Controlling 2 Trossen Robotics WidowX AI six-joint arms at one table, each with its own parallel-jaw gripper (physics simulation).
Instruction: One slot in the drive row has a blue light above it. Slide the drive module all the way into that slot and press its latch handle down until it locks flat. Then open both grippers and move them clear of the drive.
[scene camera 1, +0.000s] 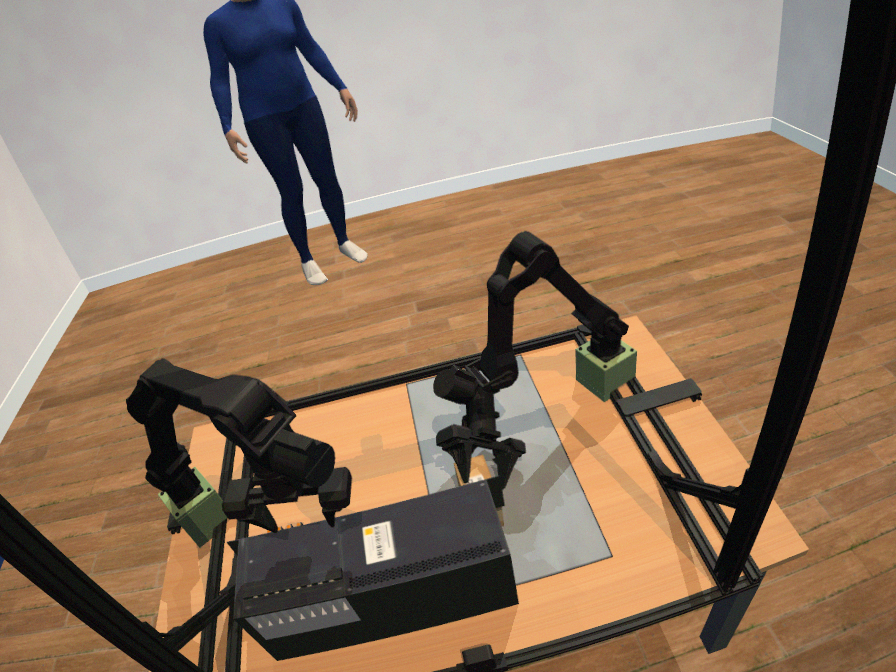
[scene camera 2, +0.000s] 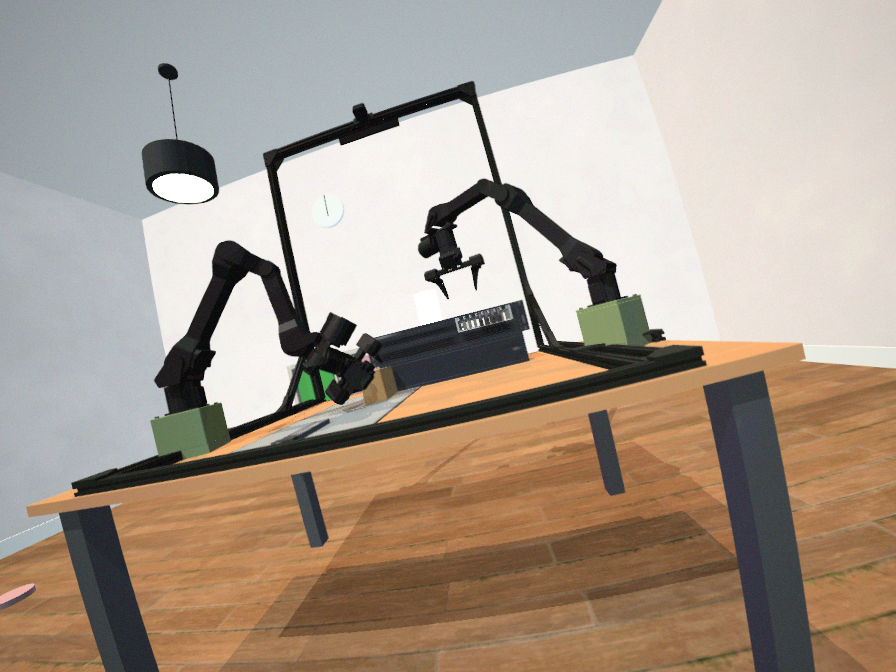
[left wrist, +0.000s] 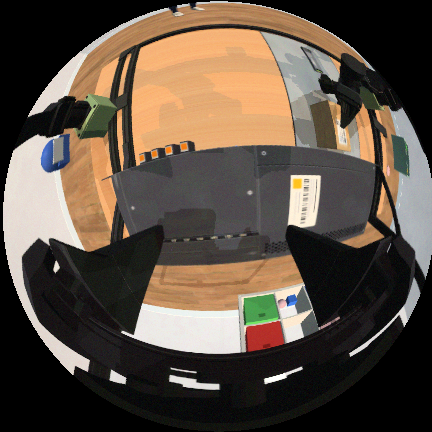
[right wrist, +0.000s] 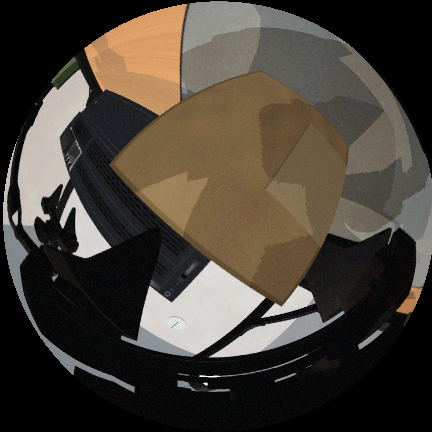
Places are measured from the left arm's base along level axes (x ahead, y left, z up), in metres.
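Where they show: left gripper, between the fingertips: (scene camera 1: 304, 527) (scene camera 2: 462, 294) (left wrist: 226, 231) (right wrist: 66, 194); right gripper, between the fingertips: (left wrist: 341, 128); left arm's base, origin of its link: (scene camera 1: 185, 491) (scene camera 2: 607, 302) (left wrist: 82, 114); right arm's base, origin of its link: (scene camera 1: 606, 349) (scene camera 2: 188, 410).
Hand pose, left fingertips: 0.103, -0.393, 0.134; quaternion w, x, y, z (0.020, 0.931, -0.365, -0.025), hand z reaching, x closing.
Observation:
Each offset is from my left fingertips to the centre of the thing, as dx, dy, dz. "spot": to the spot under its first point. Level surfaces: height alone.
The drive module @[+0.525, +0.141, -0.234] (left wrist: 313, 59) (scene camera 2: 302, 431), dark and flat, lies on the grey mat @[dz -0.239] (scene camera 1: 571, 542). The dark drive chassis @[+0.050, -0.058, -0.153] (scene camera 1: 434, 520) (scene camera 2: 452, 354) (left wrist: 225, 185) (right wrist: 105, 150) stands beside the mat. Several orange-marked blocks @[spot: -0.005, +0.082, -0.071] (left wrist: 170, 149) (scene camera 1: 291, 525) stick out along one edge. The blue light and its slot do not show. My left gripper (scene camera 1: 302, 526) (scene camera 2: 461, 293) (left wrist: 226, 231) is open and empty above the chassis. My right gripper (scene camera 1: 482, 493) (right wrist: 224, 231) is open, low at a brown cardboard box @[+0.302, -0.059, -0.200] (right wrist: 225, 165) (scene camera 1: 474, 470) (scene camera 2: 379, 385) (left wrist: 326, 124), which hides part of one finger in the right wrist view.
The box stands on the mat close to the chassis end. A black frame post (scene camera 1: 814, 274) rises at the right of scene camera 1, and dark rails edge the table. A shelf with green and red bins (left wrist: 260, 310) (left wrist: 265, 336) stands beyond the table. A person (scene camera 1: 267, 79) stands behind it.

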